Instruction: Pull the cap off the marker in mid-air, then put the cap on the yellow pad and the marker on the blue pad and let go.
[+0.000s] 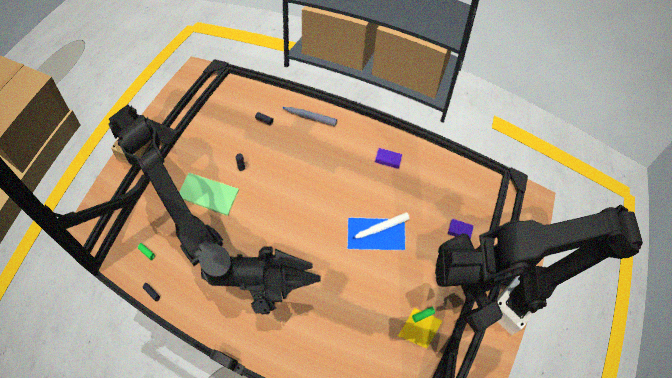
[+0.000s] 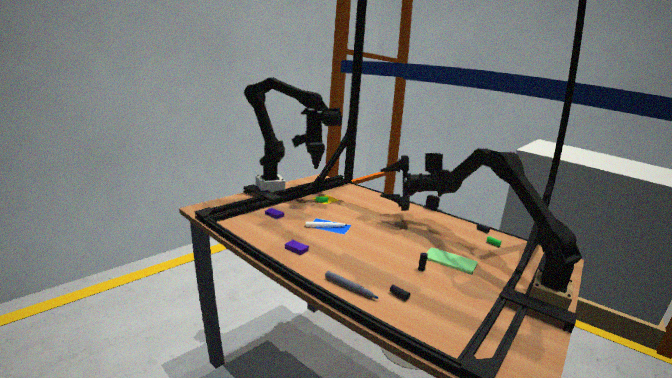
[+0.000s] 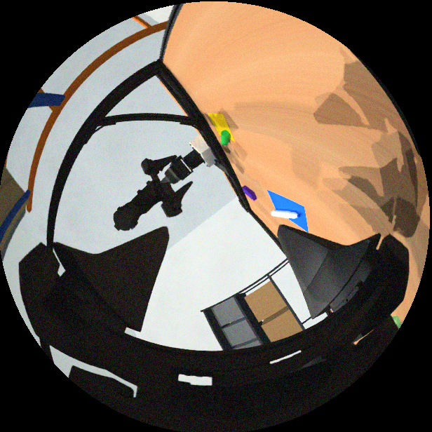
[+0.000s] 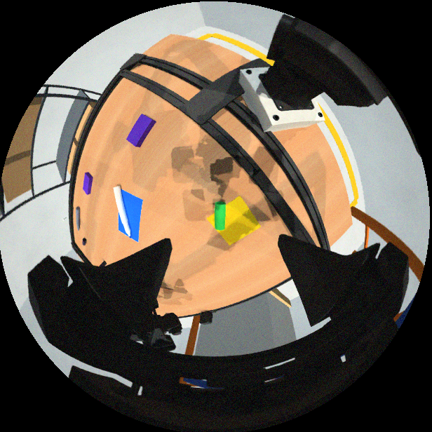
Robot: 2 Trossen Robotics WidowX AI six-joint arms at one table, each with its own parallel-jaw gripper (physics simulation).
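Frame: origin at the left arm's base, x ahead, y left, z up, level; millimetres.
Seen in the pictures: left gripper, between the fingertips: [image 1: 316, 271] [image 2: 380, 182]; right gripper, between the fingertips: [image 1: 454, 295] [image 2: 315, 167]; left arm's base, origin of its link: [image 2: 554, 283]; right arm's base, origin of its link: [image 1: 520, 301] [image 2: 270, 177].
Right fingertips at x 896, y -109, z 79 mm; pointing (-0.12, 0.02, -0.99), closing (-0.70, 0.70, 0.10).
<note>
Offsets run from my right fingertips to a thing's top centre. "spot": to the spot under its first point.
The white marker {154 mm left, 196 mm back, 117 mm down} [image 1: 382, 226] [image 2: 325, 224] [image 3: 285, 214] [image 4: 121, 212] lies uncapped and slanting on the blue pad {spot: 137 mm left, 154 mm back, 135 mm down} [image 1: 395, 241] [image 2: 342, 230] [image 4: 134, 206], its rear end past the pad's edge. The green cap {13 mm right, 32 mm back, 116 mm down} [image 1: 424, 314] [image 2: 321, 199] [image 3: 225, 137] [image 4: 220, 216] lies on its side on the yellow pad {44 mm right, 25 mm back, 135 mm down} [image 1: 420, 336] [image 3: 217, 121] [image 4: 241, 231], near one edge and partly overhanging it. My right gripper [image 2: 316, 166] [image 4: 226, 242] is wide open and empty, above the yellow pad. My left gripper [image 1: 316, 272] [image 2: 384, 183] [image 3: 225, 231] is open, empty and raised, pointing across the table.
Two purple blocks {335 mm left, 237 mm back, 120 mm down} [image 1: 388, 158] {217 mm left, 12 mm back, 120 mm down} [image 1: 460, 228], a grey marker {384 mm left, 466 mm back, 116 mm down} [image 1: 310, 116], several black caps, another green cap {136 mm right, 680 mm back, 114 mm down} [image 1: 146, 251] and a light green pad {79 mm left, 603 mm back, 127 mm down} [image 1: 209, 194] are on the table. A black frame [image 1: 360, 108] runs along the table's edges.
</note>
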